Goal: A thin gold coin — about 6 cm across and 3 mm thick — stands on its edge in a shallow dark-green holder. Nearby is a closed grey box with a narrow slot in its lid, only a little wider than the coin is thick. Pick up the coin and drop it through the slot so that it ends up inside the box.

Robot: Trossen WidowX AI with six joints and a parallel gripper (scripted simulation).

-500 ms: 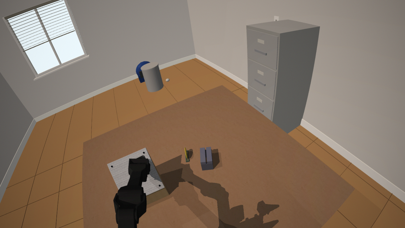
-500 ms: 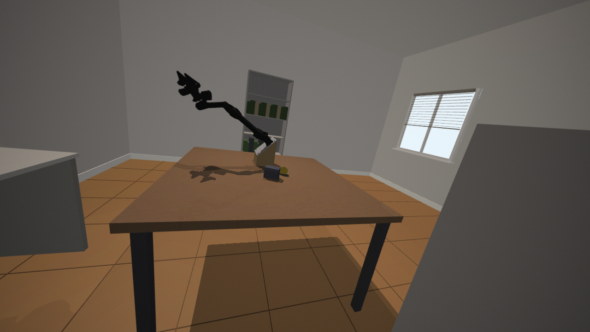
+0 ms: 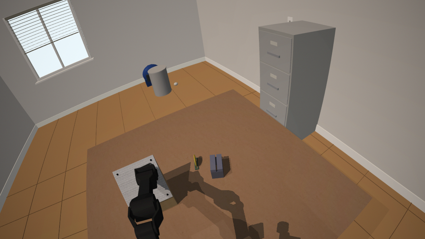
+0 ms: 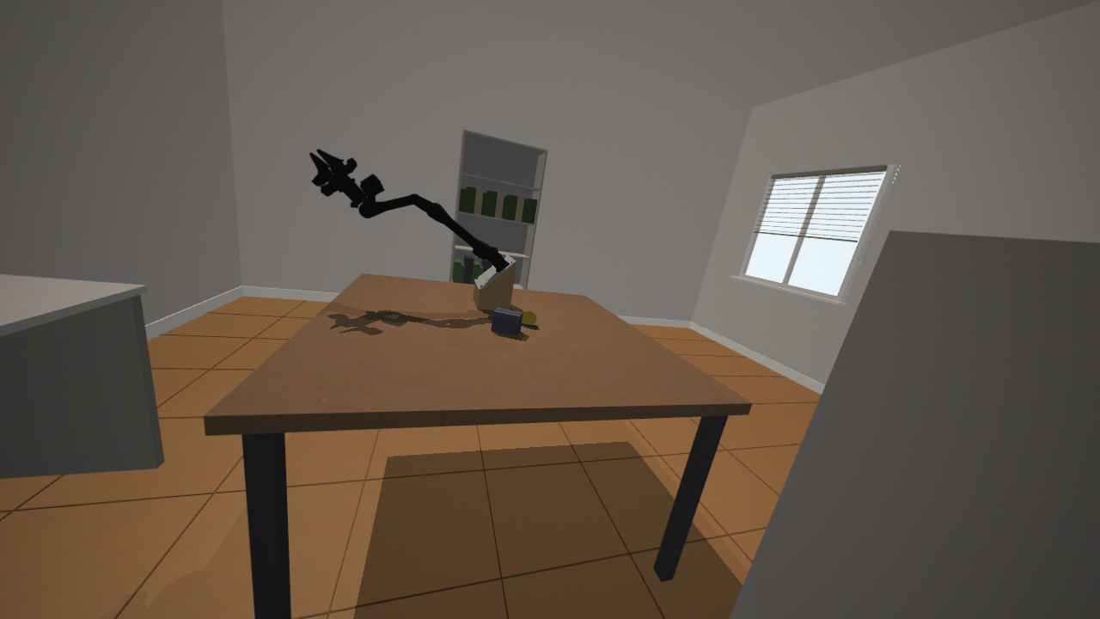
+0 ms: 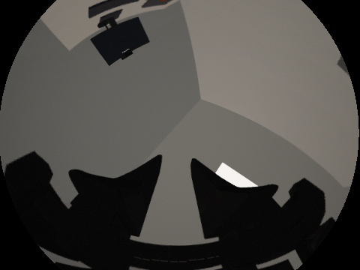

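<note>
Now: the gold coin 800 mm to the left of my gripper tip, 490 mm below it and 230 mm ahead of it.
</note>
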